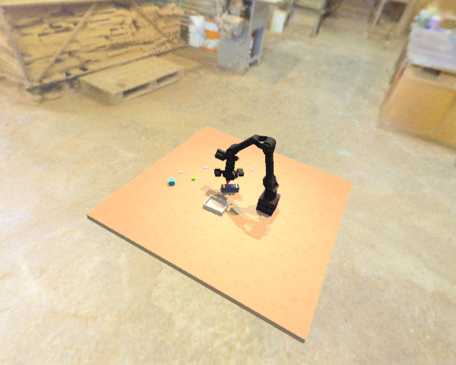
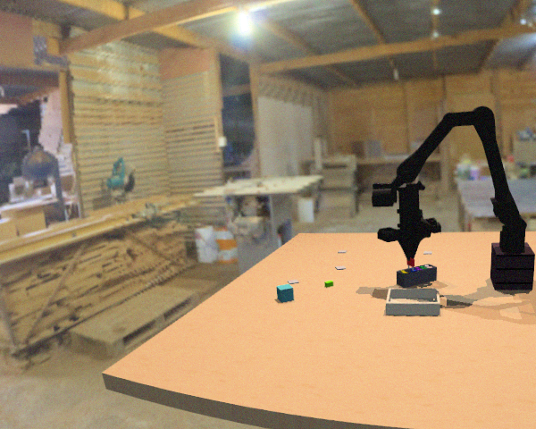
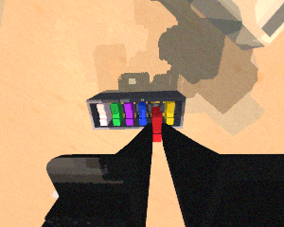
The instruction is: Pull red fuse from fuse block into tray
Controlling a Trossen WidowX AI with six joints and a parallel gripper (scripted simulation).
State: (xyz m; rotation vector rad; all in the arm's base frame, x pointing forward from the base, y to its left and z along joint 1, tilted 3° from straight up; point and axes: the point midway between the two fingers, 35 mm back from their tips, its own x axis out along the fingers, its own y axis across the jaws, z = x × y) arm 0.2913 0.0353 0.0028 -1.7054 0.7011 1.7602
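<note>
Right now my gripper tip is 5 cm above the blue fuse, 1 cm to the left of it and 1 cm past it. Also, from my gripper tip: grey tray 17 cm to the left, 7 cm below, 4 cm behind; yellow fuse 5 cm below, 1 cm to the left, 1 cm ahead; red fuse 1 cm below.
</note>
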